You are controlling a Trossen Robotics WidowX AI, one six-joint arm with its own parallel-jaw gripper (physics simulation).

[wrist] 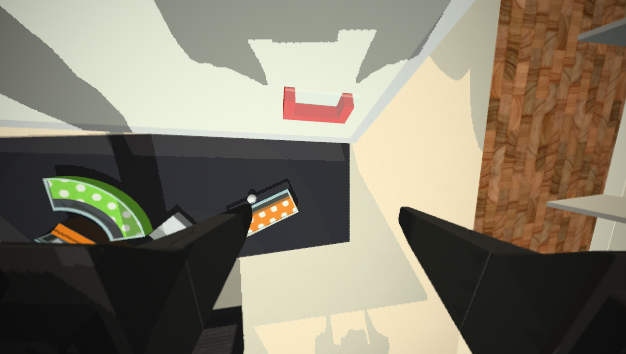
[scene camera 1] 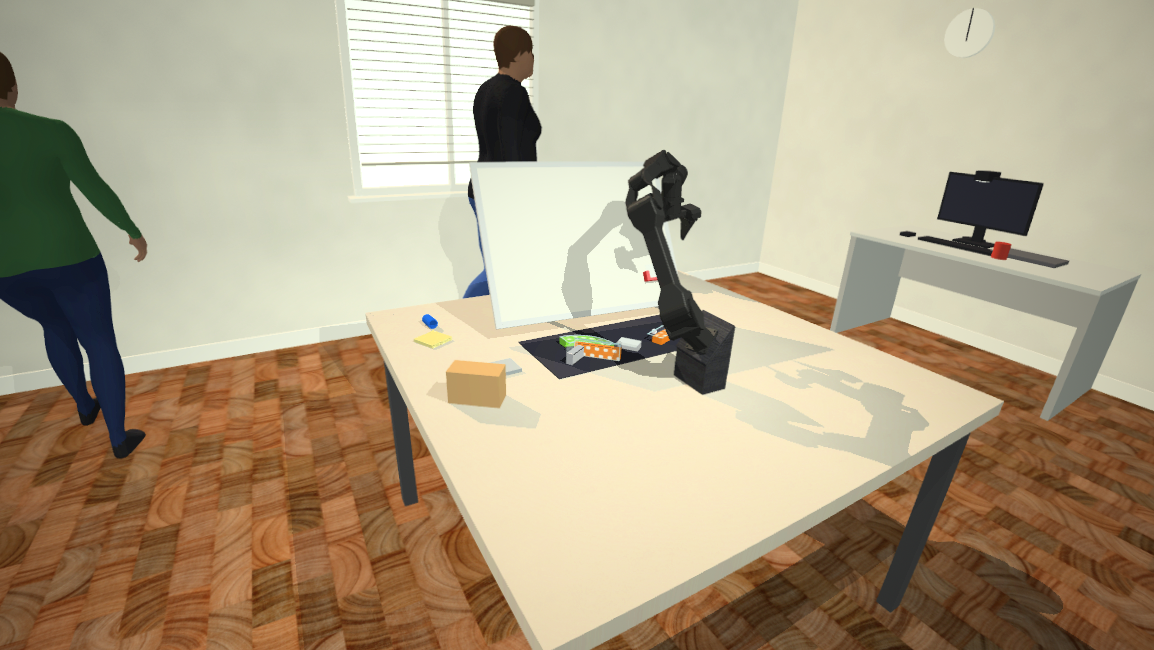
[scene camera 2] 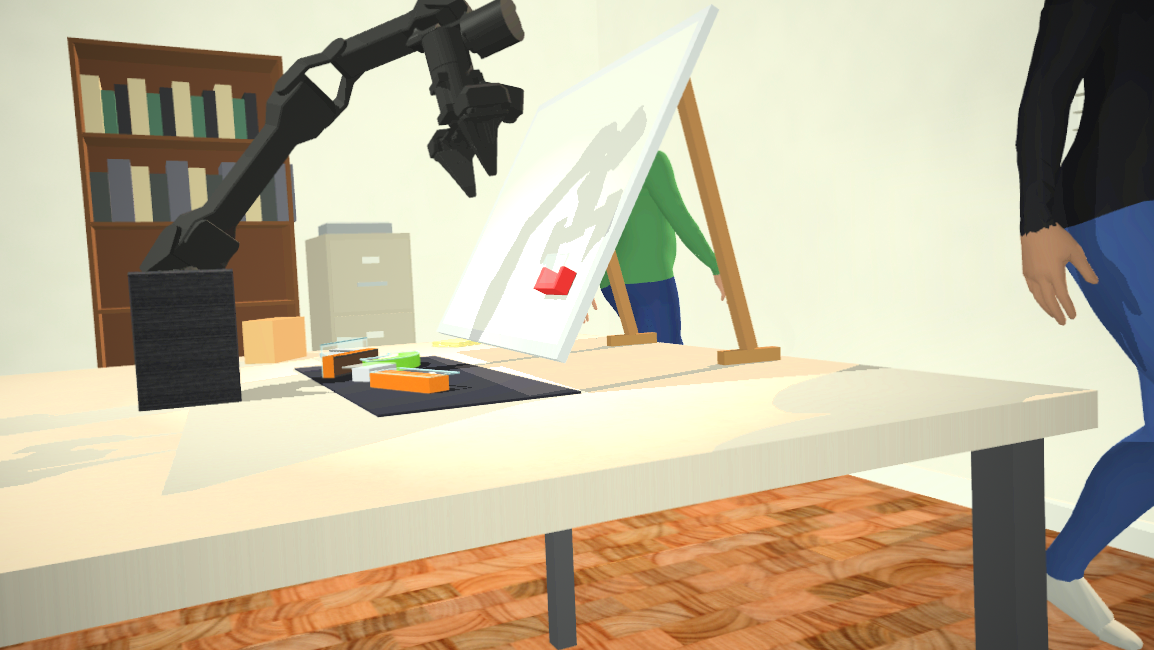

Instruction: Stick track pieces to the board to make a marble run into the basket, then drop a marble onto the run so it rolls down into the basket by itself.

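Places are measured from the arm's base along level axes (x down, y ahead, z right), in centimetres.
Pixels of known places: gripper, fingertip midpoint: (wrist: 325, 212) (scene camera 1: 670, 243) (scene camera 2: 482, 186); arm's base at its link origin: (scene camera 1: 701, 339) (scene camera 2: 184, 310).
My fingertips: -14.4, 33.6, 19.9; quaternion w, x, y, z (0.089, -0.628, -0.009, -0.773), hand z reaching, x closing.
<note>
For each thing: its top centre in the pictures, then the offset to it from my fingertips, as dx, dy, dz. "*": a spot on its surface instead. Level surfaces: height alone.
- red basket at its top centre: (wrist: 325, 95) (scene camera 2: 555, 253) (scene camera 1: 655, 264) +8.9, +8.7, +3.3
- dark mat at its surface level: dx +26.0
- dotted orange straight track at its top centre: (scene camera 2: 413, 371) (wrist: 262, 215) (scene camera 1: 665, 329) +23.8, -8.2, -6.6
- green curved track at its top centre: (scene camera 2: 392, 355) (wrist: 96, 210) (scene camera 1: 586, 340) +23.8, -2.6, -31.6
- orange piece at a spot on its surface: (wrist: 75, 233) * +22.8, -5.6, -34.5
- white block at its top centre: (scene camera 2: 369, 364) (wrist: 174, 237) (scene camera 1: 628, 342) +23.9, -9.5, -21.9
- small white marble at its top centre: (wrist: 251, 200) +24.3, -5.1, -8.2
- cardboard box at its top centre: (scene camera 2: 274, 318) (scene camera 1: 476, 367) +18.3, -12.9, -69.5
- blue cylinder at its top centre: (scene camera 1: 429, 316) +23.3, +34.9, -63.8
My gripper (scene camera 1: 685, 235) (scene camera 2: 482, 184) (wrist: 325, 212) is open and empty, high above the table in front of the tilted white board (scene camera 1: 524, 226) (scene camera 2: 516, 314) (wrist: 210, 90). The red basket (scene camera 1: 650, 276) (scene camera 2: 555, 281) (wrist: 315, 113) is on the board's lower right. On the dark mat (scene camera 1: 561, 369) (scene camera 2: 500, 381) (wrist: 320, 190) lie a dotted orange straight track (scene camera 1: 660, 337) (scene camera 2: 409, 381) (wrist: 275, 213), partly hidden by my left finger in the wrist view, a green curved track (scene camera 1: 574, 340) (wrist: 92, 197), another orange piece (scene camera 1: 597, 350) (wrist: 75, 233) and a white block (scene camera 1: 629, 344) (wrist: 172, 227). A small white marble (wrist: 251, 198) is beside the straight track.
A cardboard box (scene camera 1: 476, 384) (scene camera 2: 274, 339), yellow notes (scene camera 1: 433, 339) and a blue cylinder (scene camera 1: 429, 321) are on the table's left. Wooden easel legs (scene camera 2: 721, 234) stand behind the board. A person in black (scene camera 1: 504, 121) stands beyond it.
</note>
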